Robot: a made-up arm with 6 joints.
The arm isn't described. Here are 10 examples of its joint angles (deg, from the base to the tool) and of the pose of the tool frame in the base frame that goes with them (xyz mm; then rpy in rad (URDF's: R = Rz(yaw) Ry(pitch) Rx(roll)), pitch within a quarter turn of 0, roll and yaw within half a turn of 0).
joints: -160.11 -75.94 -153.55 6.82 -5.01 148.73
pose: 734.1 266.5 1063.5 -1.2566 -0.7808 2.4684
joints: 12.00 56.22 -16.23 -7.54 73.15 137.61
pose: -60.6 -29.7 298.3 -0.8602 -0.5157 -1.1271
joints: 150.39 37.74 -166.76 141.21 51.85 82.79
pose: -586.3 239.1 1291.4 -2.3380 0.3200 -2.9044
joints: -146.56 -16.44 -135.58 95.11 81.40 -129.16
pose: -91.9 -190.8 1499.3 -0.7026 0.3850 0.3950
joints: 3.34 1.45 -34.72 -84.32 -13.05 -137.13
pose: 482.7 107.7 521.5 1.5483 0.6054 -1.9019
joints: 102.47 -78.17 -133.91 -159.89 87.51 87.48
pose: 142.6 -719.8 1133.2 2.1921 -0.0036 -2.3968
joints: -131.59 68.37 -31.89 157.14 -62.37 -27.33
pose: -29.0 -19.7 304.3 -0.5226 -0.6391 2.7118
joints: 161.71 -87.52 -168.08 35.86 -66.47 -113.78
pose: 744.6 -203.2 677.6 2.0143 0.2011 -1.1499
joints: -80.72 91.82 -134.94 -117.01 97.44 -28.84
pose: 42.2 -805.2 270.6 -2.0409 1.0435 -2.7186
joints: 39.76 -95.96 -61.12 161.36 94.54 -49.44
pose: -256.9 -123.4 1291.0 -0.7533 -0.6171 -1.1427
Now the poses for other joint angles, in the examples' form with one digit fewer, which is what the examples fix.
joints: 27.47 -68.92 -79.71 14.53 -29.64 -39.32
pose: -110 -95 1385 -2.106 -0.226 2.939
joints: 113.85 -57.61 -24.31 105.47 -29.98 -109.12
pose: -77 339 869 0.292 -1.032 2.308
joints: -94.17 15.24 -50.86 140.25 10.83 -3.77
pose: -39 -554 450 1.781 0.568 2.764
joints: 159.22 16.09 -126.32 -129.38 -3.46 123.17
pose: -663 181 1189 -1.029 -1.174 -1.397
